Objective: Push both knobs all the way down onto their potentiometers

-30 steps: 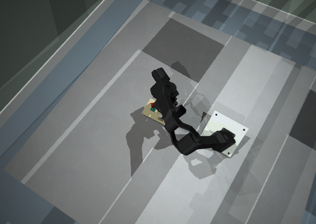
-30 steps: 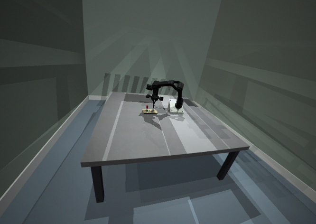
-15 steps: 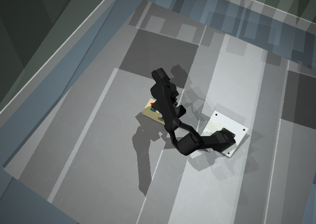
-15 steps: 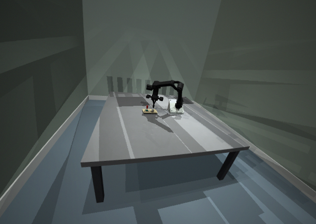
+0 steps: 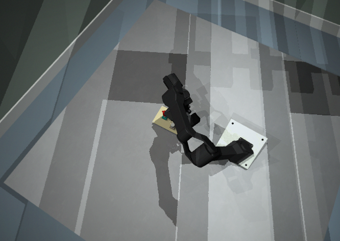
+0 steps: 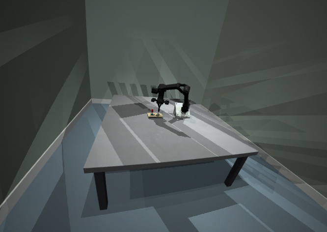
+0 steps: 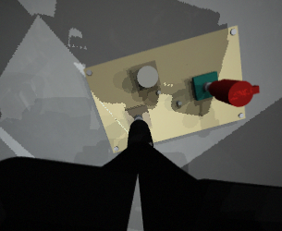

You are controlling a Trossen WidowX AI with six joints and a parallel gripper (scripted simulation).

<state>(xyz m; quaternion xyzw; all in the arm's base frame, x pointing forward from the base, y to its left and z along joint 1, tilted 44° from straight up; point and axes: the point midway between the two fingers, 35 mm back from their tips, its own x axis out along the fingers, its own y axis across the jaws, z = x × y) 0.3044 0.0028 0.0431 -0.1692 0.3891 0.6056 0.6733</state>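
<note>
Right now the red knob is 8 cm ahead of my gripper tip, 2 cm to the left of it and 2 cm below it. Also, from my gripper tip: black knob (1 cm below).
</note>
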